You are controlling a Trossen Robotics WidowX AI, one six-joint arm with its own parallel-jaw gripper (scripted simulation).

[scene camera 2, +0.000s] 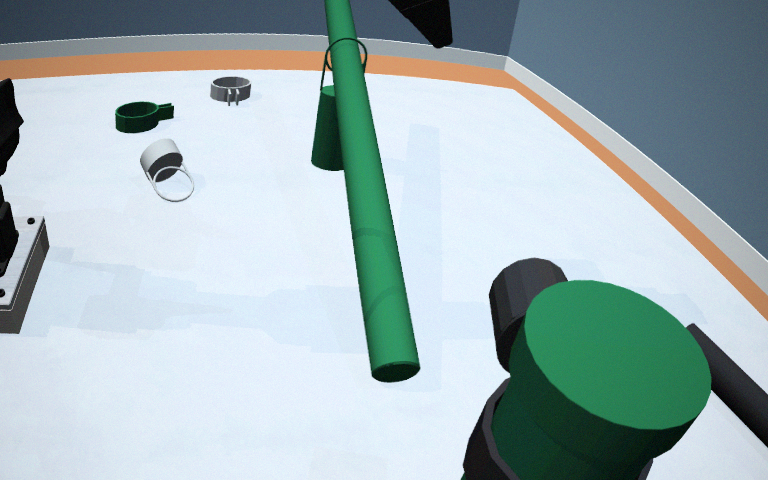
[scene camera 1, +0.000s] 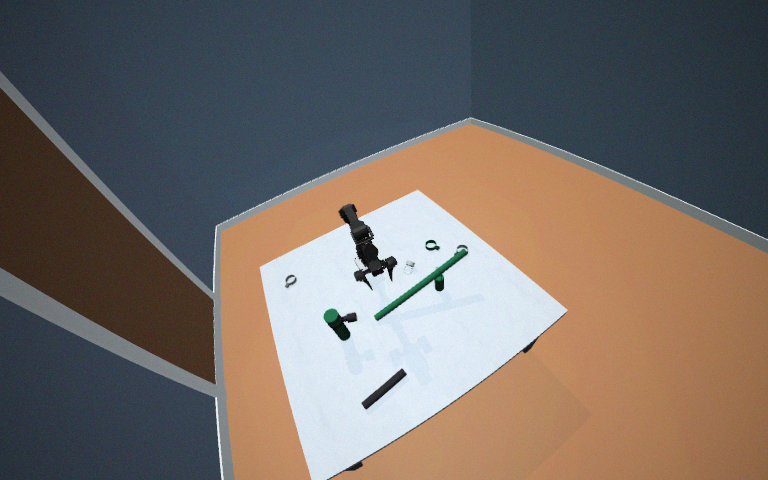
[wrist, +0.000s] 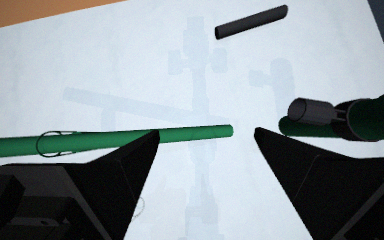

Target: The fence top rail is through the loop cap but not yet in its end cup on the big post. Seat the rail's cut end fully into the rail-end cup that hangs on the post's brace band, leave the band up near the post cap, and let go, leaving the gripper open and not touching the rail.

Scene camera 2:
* green top rail: 393,357
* grey band: 229,89
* green band: 135,117
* small green post: 326,152
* big green post: 599,375
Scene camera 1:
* green top rail: 455,259
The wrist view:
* my gripper: 206,132
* black bar: 236,26
